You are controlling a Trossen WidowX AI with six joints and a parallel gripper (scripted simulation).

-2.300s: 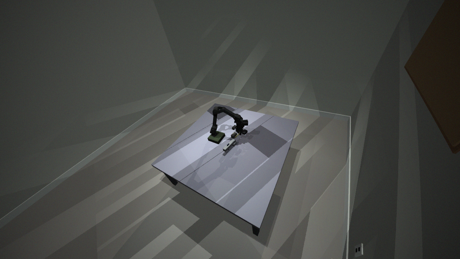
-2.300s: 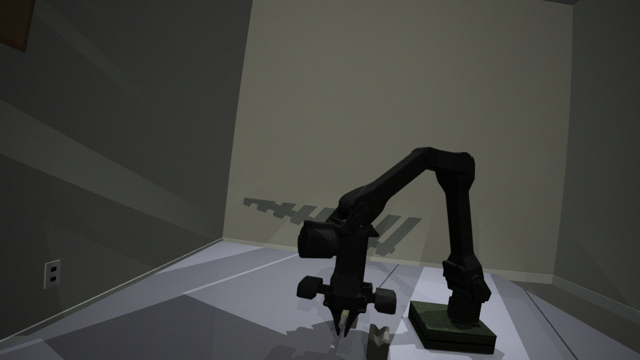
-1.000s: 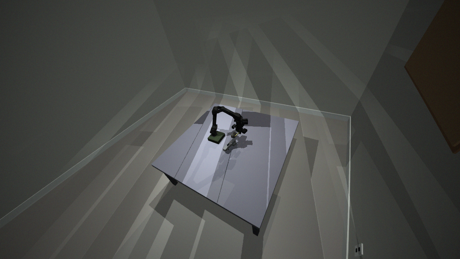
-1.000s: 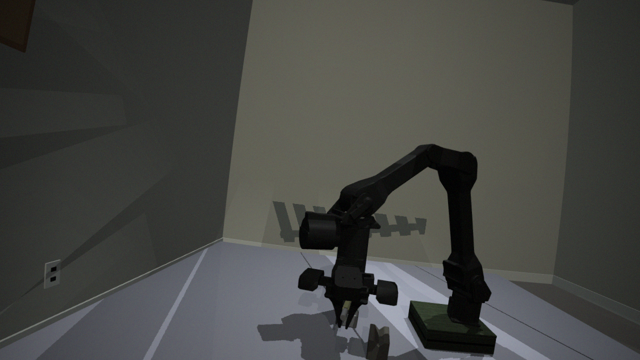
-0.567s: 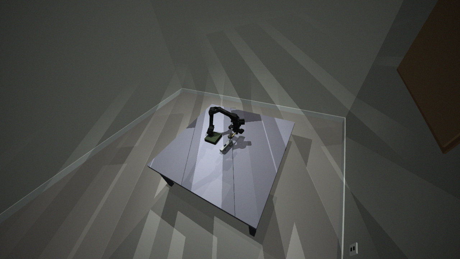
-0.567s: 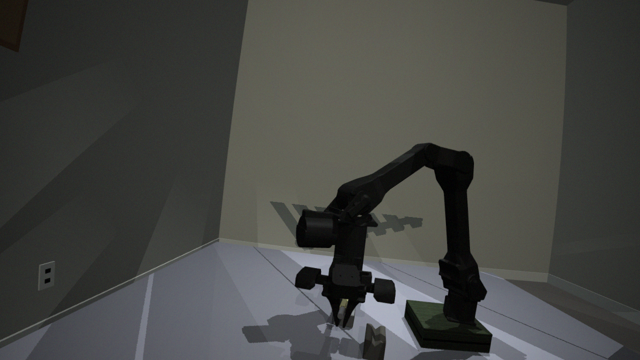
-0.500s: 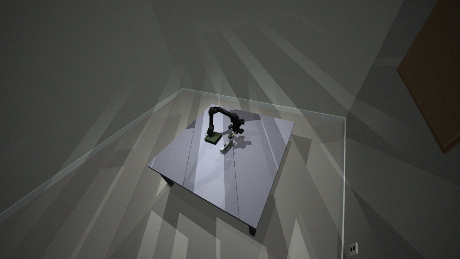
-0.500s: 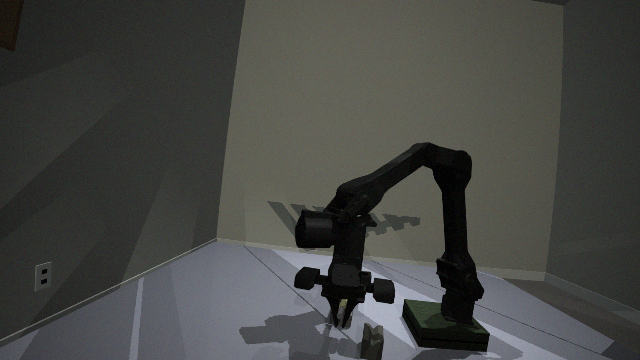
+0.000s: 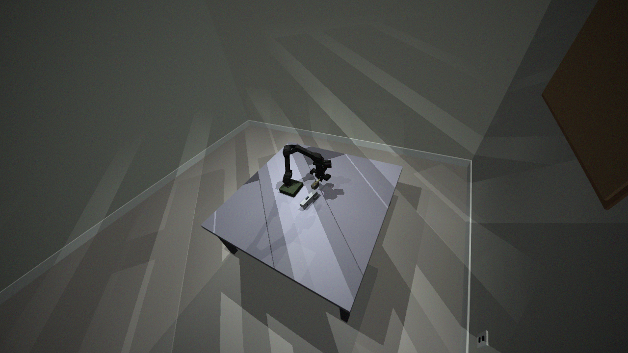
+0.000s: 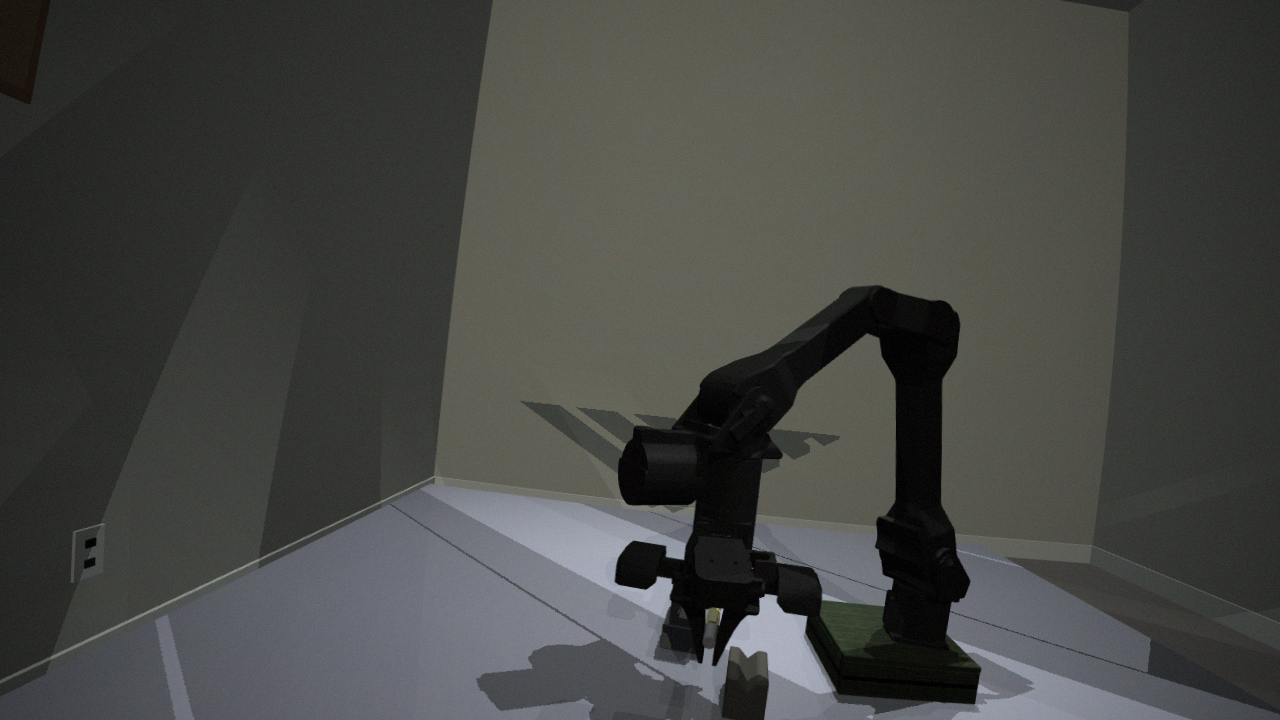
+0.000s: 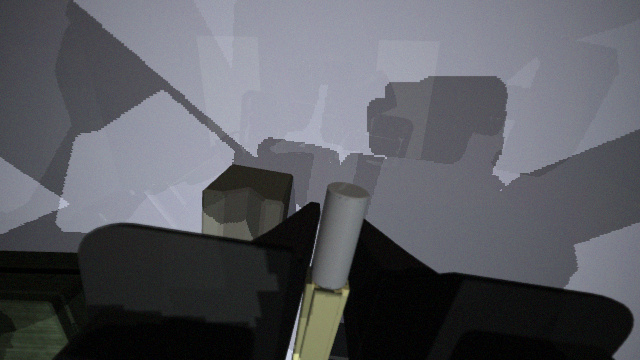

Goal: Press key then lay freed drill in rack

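The white cylindrical drill is 40 mm to the right of my gripper tip and 30 mm above it. The rest, counted from my gripper tip: pale block-shaped housing 200 mm to the right, 40 mm ahead, 10 mm below; then thin dark drill 230 mm to the right, 40 mm ahead; then rack 40 mm to the right, 40 mm below, 40 mm behind.
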